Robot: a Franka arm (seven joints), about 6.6 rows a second.
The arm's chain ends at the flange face. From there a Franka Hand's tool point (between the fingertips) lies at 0.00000 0.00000 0.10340 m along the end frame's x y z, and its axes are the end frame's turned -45 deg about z.
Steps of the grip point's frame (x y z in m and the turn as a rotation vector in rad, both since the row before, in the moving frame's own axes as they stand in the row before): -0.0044 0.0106 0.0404 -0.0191 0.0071 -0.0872; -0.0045 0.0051 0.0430 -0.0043 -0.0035 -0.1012; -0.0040 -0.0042 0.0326 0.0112 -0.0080 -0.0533
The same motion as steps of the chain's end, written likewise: 0.0024 0.0098 0.0404 -0.0085 0.0185 -0.0872; 0.0003 0.0062 0.0430 -0.0055 0.0006 -0.1012; -0.0044 0.0001 0.0326 0.0023 -0.0136 -0.0533
